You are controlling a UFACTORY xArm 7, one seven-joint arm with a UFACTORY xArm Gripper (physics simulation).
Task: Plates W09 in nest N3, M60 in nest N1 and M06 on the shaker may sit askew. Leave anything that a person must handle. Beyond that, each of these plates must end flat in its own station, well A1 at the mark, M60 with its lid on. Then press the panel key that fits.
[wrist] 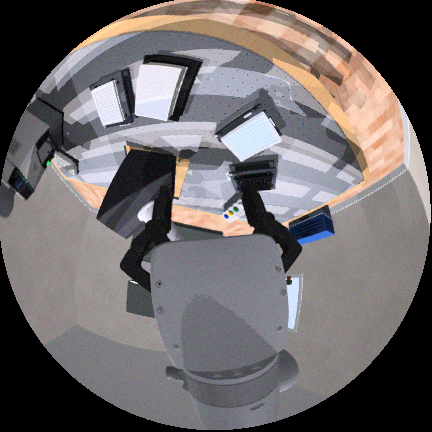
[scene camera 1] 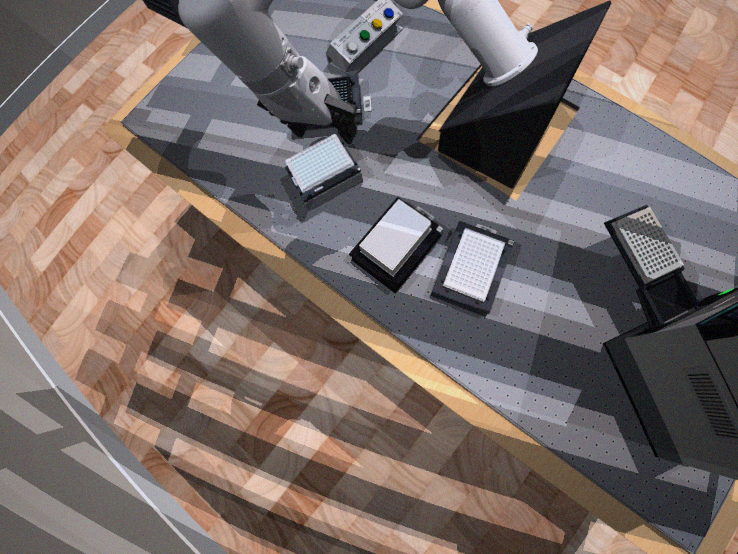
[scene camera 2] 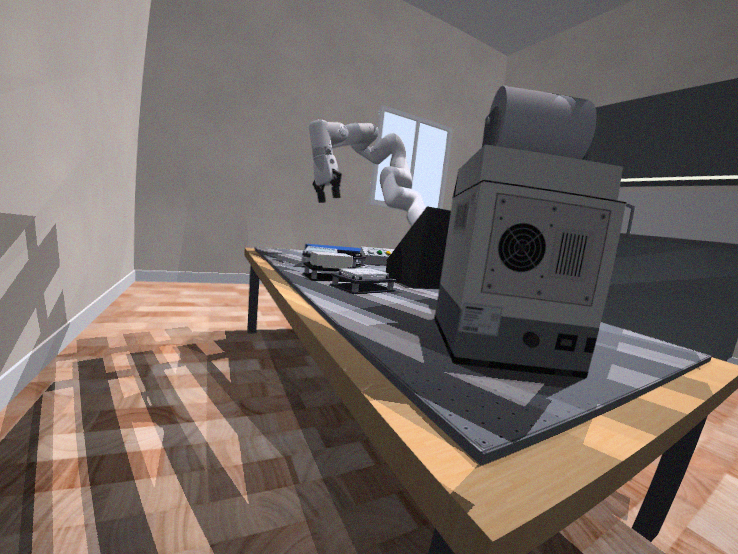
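My gripper point(scene camera 1: 321, 130) point(scene camera 2: 329, 197) point(wrist: 207, 191) is open and empty, high above the table. Below it, a pale blue plate point(scene camera 1: 320, 163) point(wrist: 251, 136) sits on a dark station. A dark plate point(scene camera 1: 342, 88) point(wrist: 255, 181) is partly hidden by the gripper. A smooth-topped, lidded-looking plate point(scene camera 1: 396, 232) point(scene camera 2: 330, 260) point(wrist: 159, 90) sits on a black base. A white well plate point(scene camera 1: 475, 262) point(scene camera 2: 363, 273) point(wrist: 107, 102) sits on the neighbouring nest. Labels and A1 marks are too small to read; I cannot tell how flat each plate lies. The key panel point(scene camera 1: 358, 44) point(wrist: 228, 209) has white, green, yellow and blue keys.
A beige plate point(scene camera 1: 650, 243) point(wrist: 66, 162) sits on a tray in front of the large grey instrument point(scene camera 1: 667, 381) point(scene camera 2: 536, 238). The arm's black slanted pedestal point(scene camera 1: 506, 119) point(scene camera 2: 420, 250) point(wrist: 140, 187) stands at the back. A blue rack point(wrist: 312, 230) lies beyond the table edge in the wrist view.
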